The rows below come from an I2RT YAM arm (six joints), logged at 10 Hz.
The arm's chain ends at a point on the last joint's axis. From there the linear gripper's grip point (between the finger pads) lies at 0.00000 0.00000 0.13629 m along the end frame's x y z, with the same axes.
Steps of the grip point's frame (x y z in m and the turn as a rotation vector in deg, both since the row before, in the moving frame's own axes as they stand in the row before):
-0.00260, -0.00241, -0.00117, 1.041, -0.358, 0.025
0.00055, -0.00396, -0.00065, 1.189, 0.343, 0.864
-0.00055, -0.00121, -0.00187, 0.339, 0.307, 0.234
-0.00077, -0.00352, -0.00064, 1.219, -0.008, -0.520
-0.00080, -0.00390, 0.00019, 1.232, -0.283, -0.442
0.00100, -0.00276, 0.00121, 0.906, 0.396, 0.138
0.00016, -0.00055, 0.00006, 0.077, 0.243, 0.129
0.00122, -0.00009, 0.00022, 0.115, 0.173, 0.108
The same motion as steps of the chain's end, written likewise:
-0.00175, 0.00007, -0.00114, 1.041, -0.358, 0.025
-0.00029, -0.00114, -0.00062, 1.189, 0.343, 0.864
-0.00128, -0.00041, -0.00187, 0.339, 0.307, 0.234
-0.00074, -0.00062, -0.00061, 1.219, -0.008, -0.520
-0.00012, -0.00097, 0.00022, 1.232, -0.283, -0.442
0.00006, -0.00061, 0.00123, 0.906, 0.396, 0.138
-0.00042, -0.00037, 0.00006, 0.077, 0.243, 0.129
0.00081, 0.00018, 0.00022, 0.115, 0.173, 0.108

